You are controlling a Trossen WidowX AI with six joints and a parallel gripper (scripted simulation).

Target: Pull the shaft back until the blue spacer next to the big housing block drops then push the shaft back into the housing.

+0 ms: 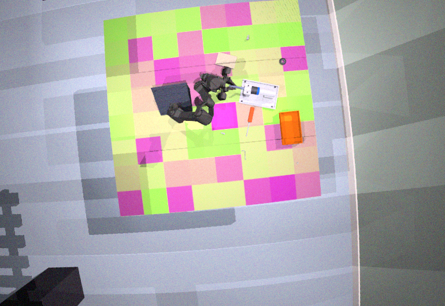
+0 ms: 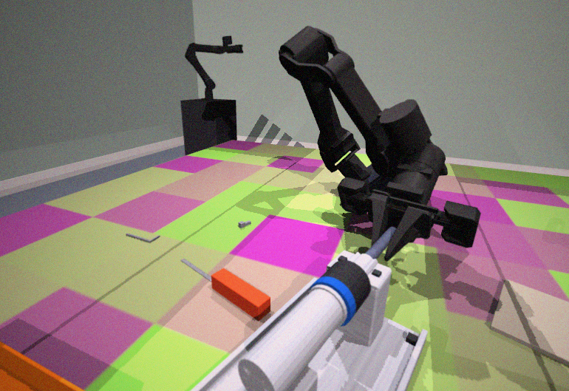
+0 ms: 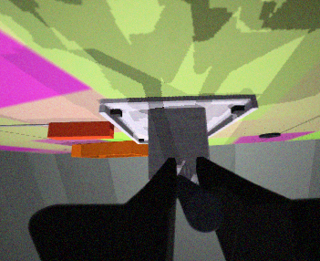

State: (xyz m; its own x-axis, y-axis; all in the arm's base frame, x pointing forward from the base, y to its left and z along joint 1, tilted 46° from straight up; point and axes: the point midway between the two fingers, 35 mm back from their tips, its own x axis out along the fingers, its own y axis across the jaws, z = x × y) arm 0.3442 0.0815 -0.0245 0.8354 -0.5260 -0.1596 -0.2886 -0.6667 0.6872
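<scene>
The grey-blue shaft is 5 cm ahead of my gripper tip, 1 cm to the right of it and 2 cm above it. Round my gripper tip: small bolt 11 cm behind, 26 cm to the right, 6 cm below; beige card 4 cm behind, 20 cm to the left, 6 cm below; blue spacer 12 cm ahead, 4 cm to the right, 2 cm above.
</scene>
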